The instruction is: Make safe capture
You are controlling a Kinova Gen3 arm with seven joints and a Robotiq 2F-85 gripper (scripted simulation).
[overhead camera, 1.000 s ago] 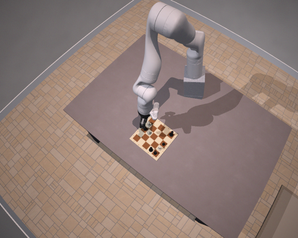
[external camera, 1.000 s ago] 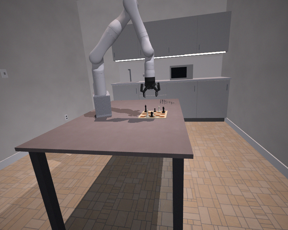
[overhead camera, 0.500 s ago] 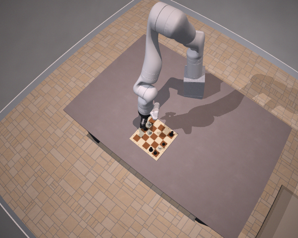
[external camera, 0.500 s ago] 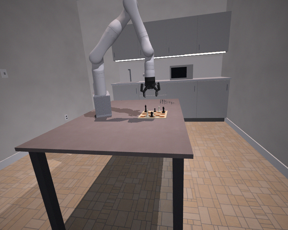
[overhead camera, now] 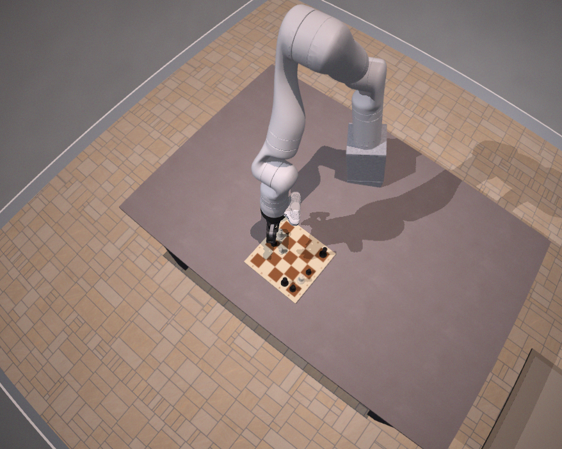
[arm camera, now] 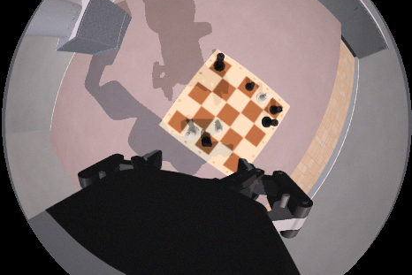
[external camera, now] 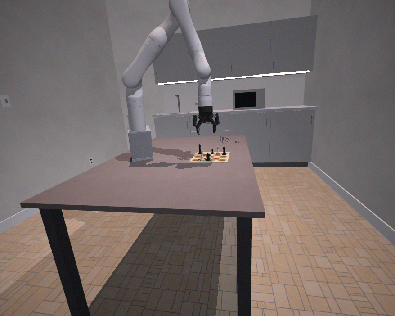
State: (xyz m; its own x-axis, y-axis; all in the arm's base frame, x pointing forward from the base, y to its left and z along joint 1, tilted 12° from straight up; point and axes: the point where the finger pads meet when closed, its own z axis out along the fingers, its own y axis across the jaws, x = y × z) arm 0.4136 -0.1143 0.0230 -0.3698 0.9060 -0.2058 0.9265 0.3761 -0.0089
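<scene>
Right now my hand is 160 mm above the chessboard, 70 mm to the right of it and 20 mm short of it. Also, from my hand: black pawn: 150 mm to the left, 140 mm below, 30 mm ahead.
</scene>
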